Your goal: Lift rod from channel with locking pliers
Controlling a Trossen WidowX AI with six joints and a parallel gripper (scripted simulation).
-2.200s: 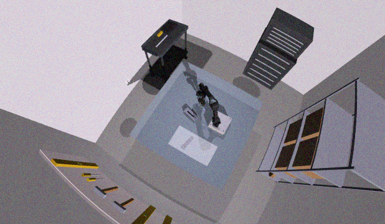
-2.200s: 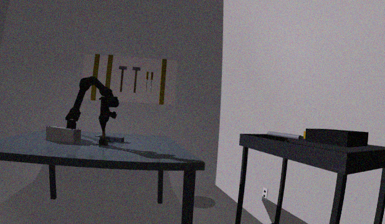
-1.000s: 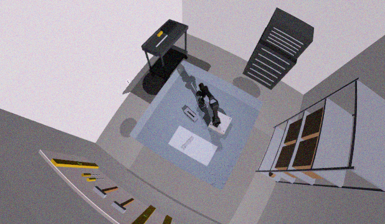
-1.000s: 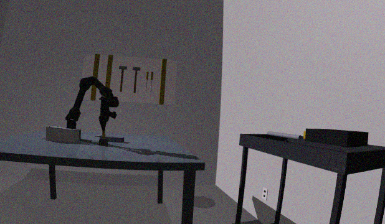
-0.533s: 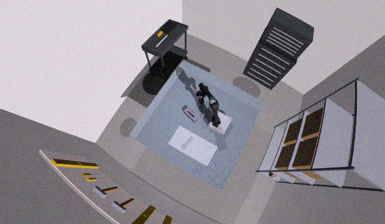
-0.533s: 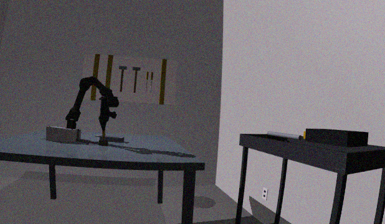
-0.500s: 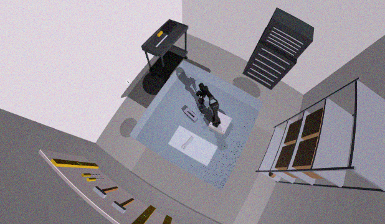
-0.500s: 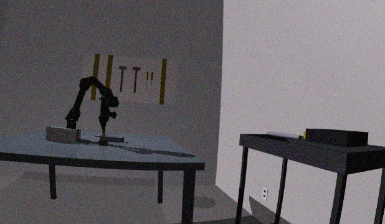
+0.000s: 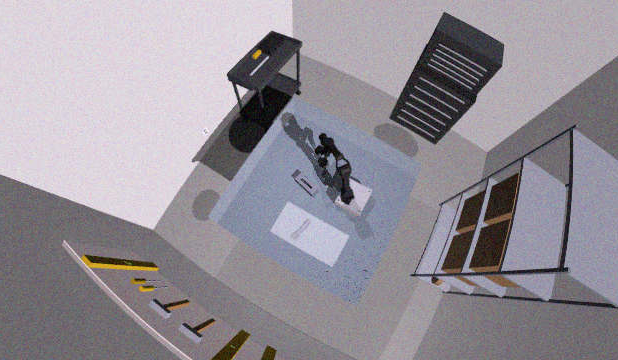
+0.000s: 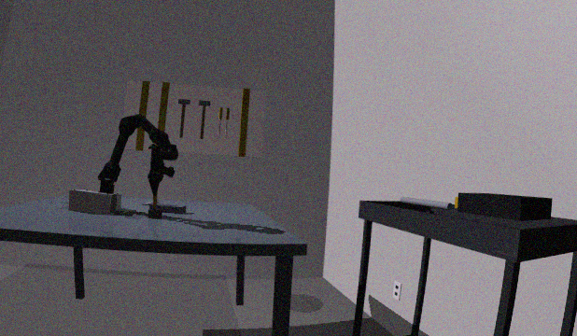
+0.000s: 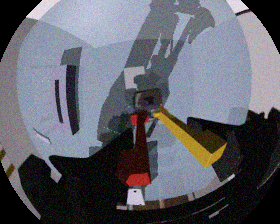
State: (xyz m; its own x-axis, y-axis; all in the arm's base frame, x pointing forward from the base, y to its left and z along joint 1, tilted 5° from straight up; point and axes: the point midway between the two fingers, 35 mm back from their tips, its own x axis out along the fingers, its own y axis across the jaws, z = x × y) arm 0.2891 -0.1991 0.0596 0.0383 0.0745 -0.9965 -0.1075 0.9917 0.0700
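The grey channel block is 230 mm to the left of my gripper tip, 80 mm below it and 30 mm ahead of it. Round my gripper tip: yellow handle 20 mm to the right; small dark holster 90 mm below, 10 mm to the left; grey strip 570 mm to the left, 110 mm behind, 100 mm below.
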